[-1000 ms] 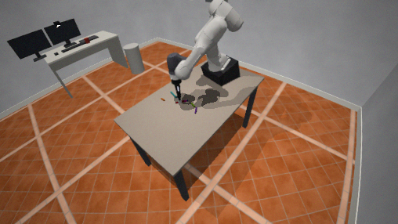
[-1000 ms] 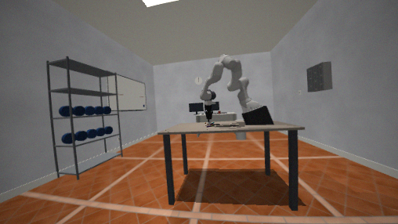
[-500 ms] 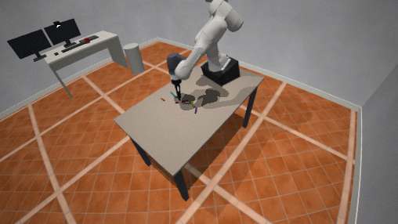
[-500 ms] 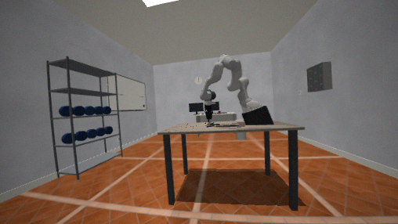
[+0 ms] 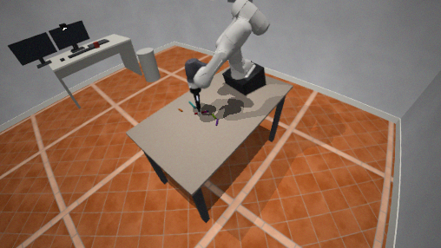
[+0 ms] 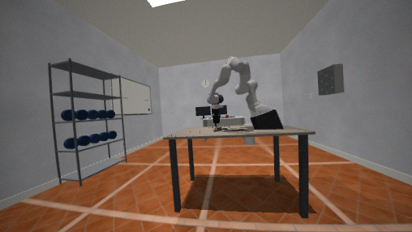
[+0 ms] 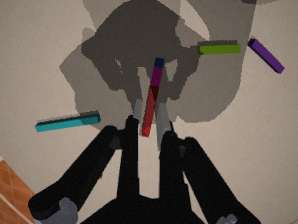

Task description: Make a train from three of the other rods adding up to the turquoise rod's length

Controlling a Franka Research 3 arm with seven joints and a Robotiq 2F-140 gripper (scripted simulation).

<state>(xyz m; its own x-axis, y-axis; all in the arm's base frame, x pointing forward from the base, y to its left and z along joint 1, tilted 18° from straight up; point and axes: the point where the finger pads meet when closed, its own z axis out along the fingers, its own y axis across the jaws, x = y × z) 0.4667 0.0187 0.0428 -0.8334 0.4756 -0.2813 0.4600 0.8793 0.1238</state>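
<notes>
Now: the red rod 3 cm below my hand. The rest, counted from my hand: small blue rod: 6 cm behind, 3 cm to the left, 3 cm below; then magenta rod: 4 cm behind, 2 cm to the left, 3 cm below; then lime rod: 5 cm behind, 10 cm to the left, 3 cm below.
</notes>
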